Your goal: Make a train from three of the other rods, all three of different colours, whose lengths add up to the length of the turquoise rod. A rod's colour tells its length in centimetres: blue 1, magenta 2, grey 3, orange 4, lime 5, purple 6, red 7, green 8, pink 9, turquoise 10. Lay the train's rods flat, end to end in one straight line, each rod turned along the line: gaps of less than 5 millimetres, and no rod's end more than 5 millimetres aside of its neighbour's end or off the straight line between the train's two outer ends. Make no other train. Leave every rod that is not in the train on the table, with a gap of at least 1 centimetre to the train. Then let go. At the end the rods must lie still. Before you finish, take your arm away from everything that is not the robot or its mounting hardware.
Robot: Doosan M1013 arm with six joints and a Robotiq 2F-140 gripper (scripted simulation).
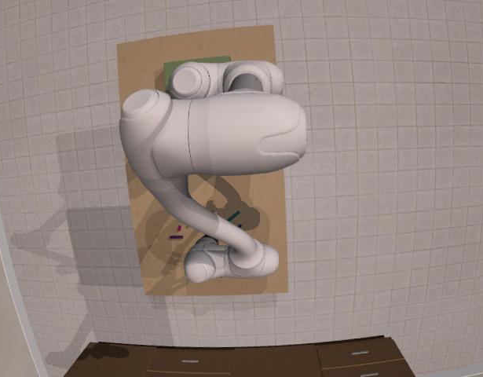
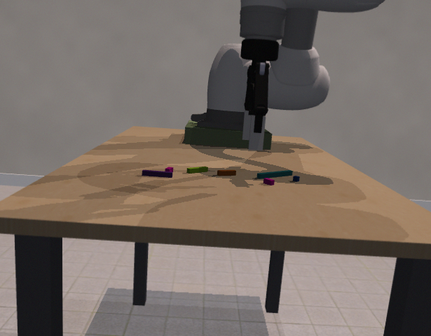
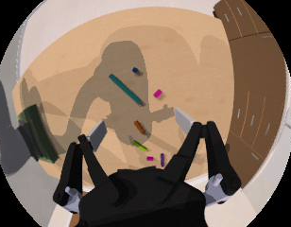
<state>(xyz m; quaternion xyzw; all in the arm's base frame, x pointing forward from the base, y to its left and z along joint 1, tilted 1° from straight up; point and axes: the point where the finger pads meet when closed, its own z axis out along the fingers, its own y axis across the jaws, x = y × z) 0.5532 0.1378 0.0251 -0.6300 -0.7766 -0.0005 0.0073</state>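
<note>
My gripper is now 10 cm to the right of the blue rod, 7 cm above it and 1 cm past it. From my hand the other things lie so: orange rod (7 cm below, 5 cm to the right); lime rod (11 cm to the right, 7 cm below); turquoise rod (7 cm below, 5 cm to the left, 4 cm behind).
</note>
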